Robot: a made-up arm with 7 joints. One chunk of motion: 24 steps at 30 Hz.
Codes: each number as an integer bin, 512 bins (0 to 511) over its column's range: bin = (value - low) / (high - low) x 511, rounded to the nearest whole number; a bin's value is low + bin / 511 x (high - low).
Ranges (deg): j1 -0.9..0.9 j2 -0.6..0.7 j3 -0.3..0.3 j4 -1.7..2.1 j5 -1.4..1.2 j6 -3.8..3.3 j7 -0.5..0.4
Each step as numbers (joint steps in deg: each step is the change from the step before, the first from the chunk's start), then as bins.
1 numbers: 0.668 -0.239 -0.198 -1.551 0.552 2.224 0.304
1 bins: 445 142 87 20 384 434 456
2 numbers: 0.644 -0.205 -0.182 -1.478 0.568 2.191 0.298
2 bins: 438 155 100 30 387 431 453
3 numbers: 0.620 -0.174 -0.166 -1.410 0.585 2.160 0.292
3 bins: 432 167 114 39 390 429 450
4 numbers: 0.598 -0.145 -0.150 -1.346 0.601 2.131 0.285
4 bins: 425 179 128 48 393 427 446
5 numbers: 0.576 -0.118 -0.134 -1.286 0.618 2.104 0.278
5 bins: 419 189 141 56 397 425 442
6 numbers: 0.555 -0.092 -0.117 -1.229 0.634 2.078 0.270
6 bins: 413 200 156 63 400 423 437
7 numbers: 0.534 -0.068 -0.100 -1.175 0.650 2.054 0.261
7 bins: 407 209 170 71 403 421 432
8 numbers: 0.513 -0.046 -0.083 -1.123 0.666 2.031 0.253
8 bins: 401 218 185 78 406 420 428
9 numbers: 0.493 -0.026 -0.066 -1.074 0.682 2.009 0.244
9 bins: 395 226 199 84 409 418 422
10 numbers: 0.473 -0.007 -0.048 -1.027 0.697 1.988 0.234
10 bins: 390 233 215 91 412 417 417
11 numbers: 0.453 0.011 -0.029 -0.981 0.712 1.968 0.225
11 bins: 384 240 231 97 415 415 412
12 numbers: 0.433 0.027 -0.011 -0.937 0.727 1.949 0.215
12 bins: 378 246 246 103 418 414 406
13 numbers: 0.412 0.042 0.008 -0.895 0.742 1.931 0.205
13 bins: 372 252 262 108 421 412 400
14 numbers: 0.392 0.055 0.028 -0.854 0.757 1.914 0.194
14 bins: 367 257 279 114 424 411 394
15 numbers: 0.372 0.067 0.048 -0.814 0.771 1.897 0.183
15 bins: 361 262 296 119 427 410 388
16 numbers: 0.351 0.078 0.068 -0.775 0.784 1.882 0.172
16 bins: 355 267 313 124 429 409 382
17 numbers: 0.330 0.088 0.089 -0.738 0.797 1.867 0.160
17 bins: 349 270 331 129 432 408 375
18 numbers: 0.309 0.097 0.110 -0.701 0.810 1.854 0.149
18 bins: 343 274 349 134 434 407 368
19 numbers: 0.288 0.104 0.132 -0.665 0.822 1.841 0.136
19 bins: 337 277 368 139 437 406 361
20 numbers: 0.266 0.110 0.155 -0.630 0.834 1.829 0.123
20 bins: 331 279 388 144 439 405 354
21 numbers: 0.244 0.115 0.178 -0.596 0.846 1.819 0.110
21 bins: 325 281 407 148 441 404 346
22 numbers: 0.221 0.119 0.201 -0.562 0.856 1.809 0.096
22 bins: 318 283 427 153 443 404 338
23 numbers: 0.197 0.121 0.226 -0.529 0.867 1.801 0.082
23 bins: 311 283 448 157 446 403 330
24 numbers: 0.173 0.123 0.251 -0.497 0.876 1.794 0.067
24 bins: 305 284 469 162 447 403 322
